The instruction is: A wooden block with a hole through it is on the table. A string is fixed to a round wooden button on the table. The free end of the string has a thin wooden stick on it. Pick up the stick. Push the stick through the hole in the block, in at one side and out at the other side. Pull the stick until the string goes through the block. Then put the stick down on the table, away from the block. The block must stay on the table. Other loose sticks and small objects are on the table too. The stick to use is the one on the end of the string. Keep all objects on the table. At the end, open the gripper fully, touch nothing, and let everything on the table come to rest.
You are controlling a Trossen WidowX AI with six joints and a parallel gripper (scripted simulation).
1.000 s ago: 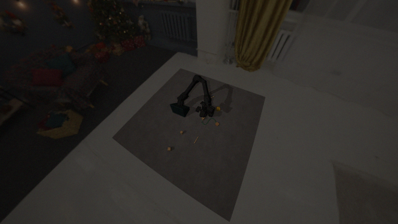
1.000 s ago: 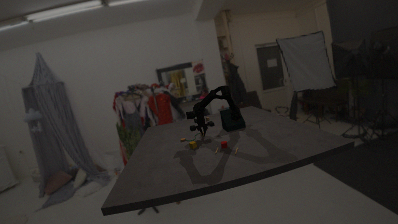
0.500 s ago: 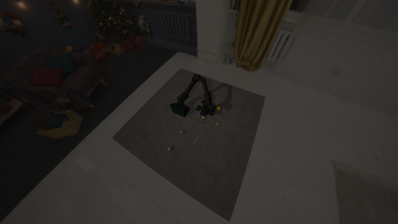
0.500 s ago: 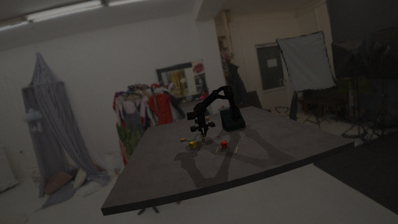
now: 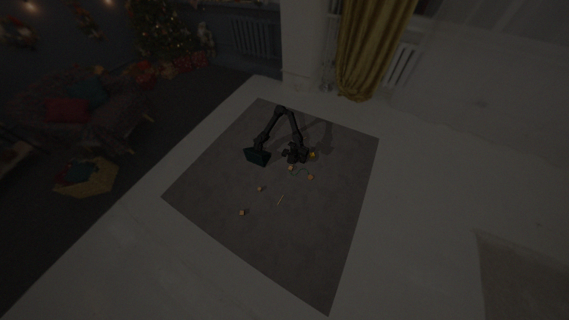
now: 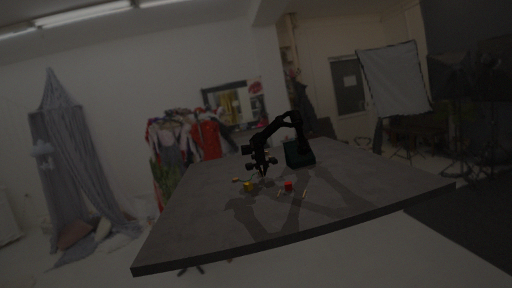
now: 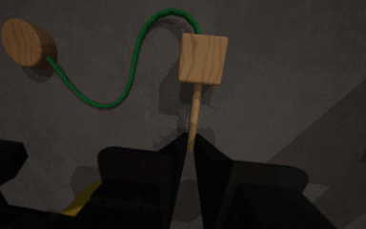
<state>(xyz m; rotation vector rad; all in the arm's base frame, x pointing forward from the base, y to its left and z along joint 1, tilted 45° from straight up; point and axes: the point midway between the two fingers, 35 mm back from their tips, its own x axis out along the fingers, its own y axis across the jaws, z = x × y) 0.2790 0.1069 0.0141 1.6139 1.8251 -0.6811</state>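
The wooden block is 1 cm ahead of my gripper tip, 7 cm to the right of it and 1 cm above it. The rest, counted from my gripper tip: round wooden button (17 cm ahead, 6 cm to the right); then yellow cube (10 cm ahead, 12 cm to the left, 1 cm above); then thin wooden stick (4 cm to the right, 1 cm above).
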